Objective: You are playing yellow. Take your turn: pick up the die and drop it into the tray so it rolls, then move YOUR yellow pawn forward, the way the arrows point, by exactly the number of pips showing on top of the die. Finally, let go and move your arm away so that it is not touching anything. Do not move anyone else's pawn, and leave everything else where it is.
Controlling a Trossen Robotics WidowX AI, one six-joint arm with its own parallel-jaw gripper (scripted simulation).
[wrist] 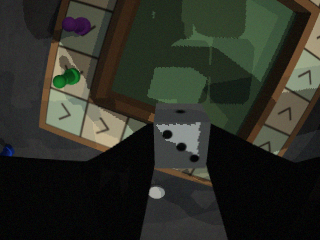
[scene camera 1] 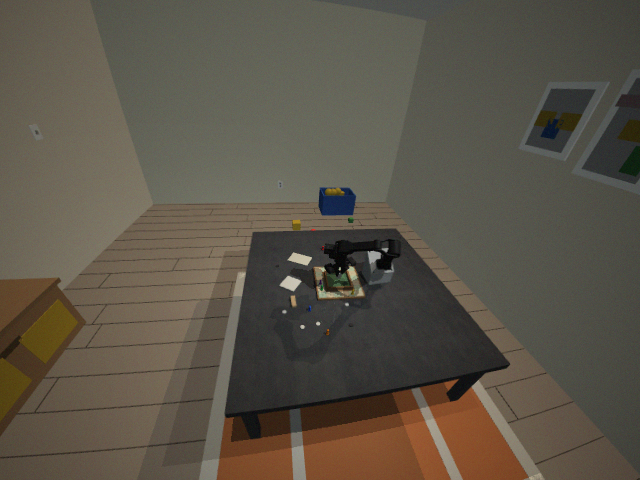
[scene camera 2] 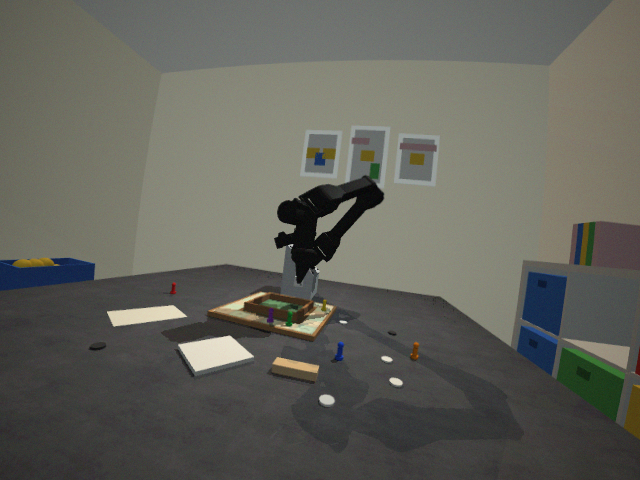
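Note:
Present in the scene: a card stack (scene camera 2: 210, 355), a wooden block (scene camera 2: 281, 366), a sheet (scene camera 2: 131, 316) and a green felt tray (wrist: 222, 61). The card stack is out of frame in the wrist view; the wooden block is out of frame in the wrist view too. A white die is held by the gripper (scene camera 2: 298, 282), and the wrist camera also shows the gripper (wrist: 179, 131).

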